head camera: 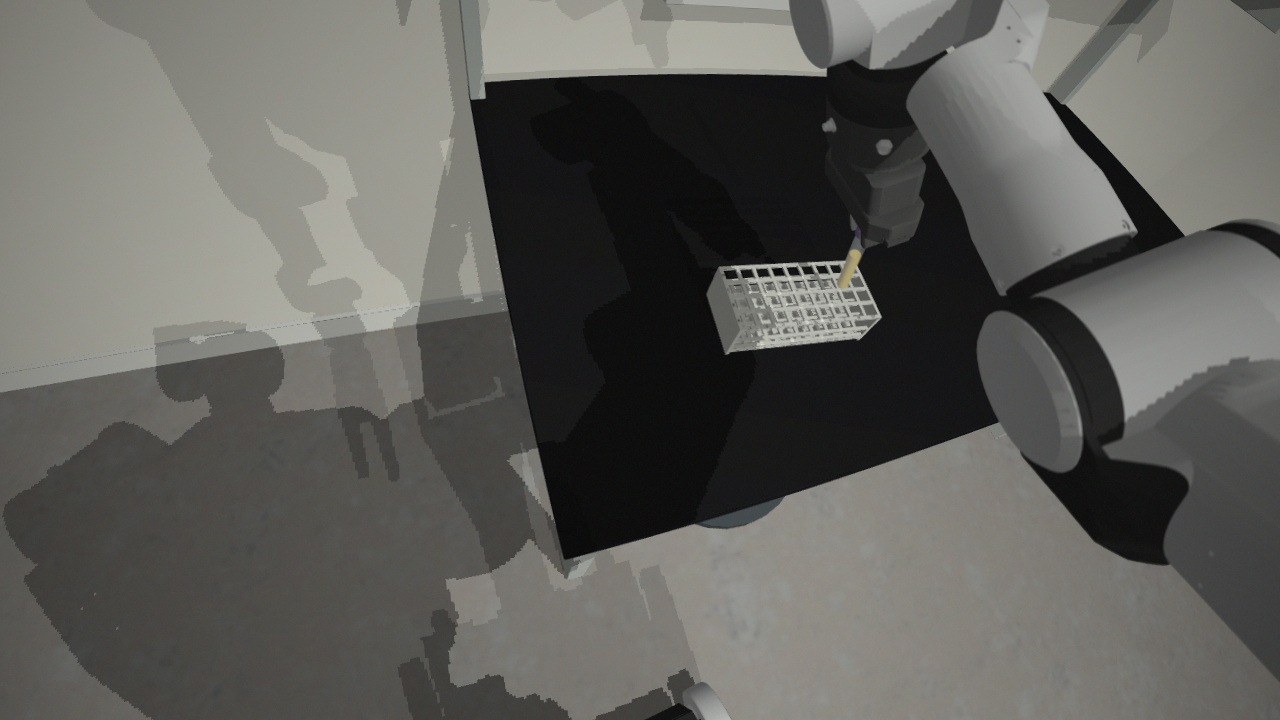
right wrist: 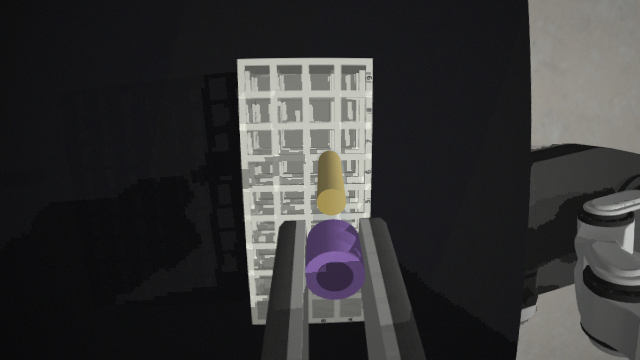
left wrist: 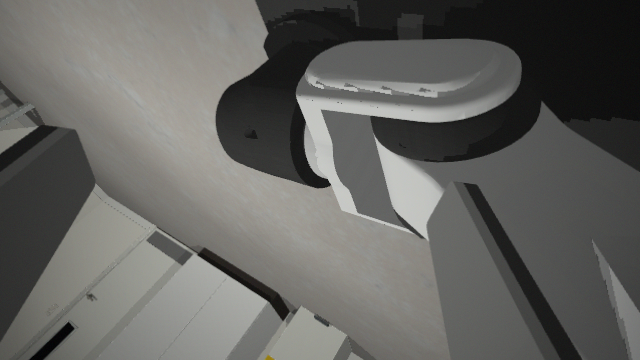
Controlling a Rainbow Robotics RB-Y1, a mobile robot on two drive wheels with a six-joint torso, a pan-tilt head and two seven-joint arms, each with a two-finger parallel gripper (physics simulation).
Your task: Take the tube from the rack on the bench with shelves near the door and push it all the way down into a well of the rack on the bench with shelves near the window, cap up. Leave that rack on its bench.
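Places are measured from the robot's base along level axes (x back, y right, z up), in metres.
Pixels of known places: left gripper, between the fingertips: (left wrist: 270, 181); right gripper, between the fingertips: (head camera: 864, 234) (right wrist: 332, 237).
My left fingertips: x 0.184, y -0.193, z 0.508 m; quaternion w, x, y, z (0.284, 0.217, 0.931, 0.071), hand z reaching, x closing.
Note:
For each thing: its top centre in the pictures, then the offset to it from my left fingertips. "spot": a spot on its surface instead. Level surfaces: height alone.
- purple cap, centre of its top: (right wrist: 346, 244) dx -0.734, dy +0.646, dz +0.447 m
- tube, a spot on its surface: (right wrist: 330, 175) (head camera: 858, 260) spot: dx -0.732, dy +0.655, dz +0.385 m
- black bench top, height of its surface: dz +0.254 m
- floor, height of its surface: dz -0.508 m
My right gripper (head camera: 861, 240) (right wrist: 332, 237) is shut on the purple cap (right wrist: 334, 245) of a tube (head camera: 848, 268) (right wrist: 330, 175) with a yellow lower part. The cap end faces the wrist camera, and the yellow end points down at the rack. A white grid rack (head camera: 721, 313) (right wrist: 305, 61) stands on the black bench top (head camera: 805, 429) (right wrist: 450, 125). The tube's lower end shows over the wells toward the rack's right end in the head view; its exact height above them cannot be told. My left gripper (left wrist: 270, 181) is open and empty, away from the rack.
Pale bench uprights (head camera: 474, 53) rise at the back of the bench. My right arm (head camera: 1020, 161) reaches over its right side. Shadows fall across bench, wall and floor. The left wrist view shows part of the robot (left wrist: 415, 70), the floor (left wrist: 200, 165) and white cabinets (left wrist: 200, 300).

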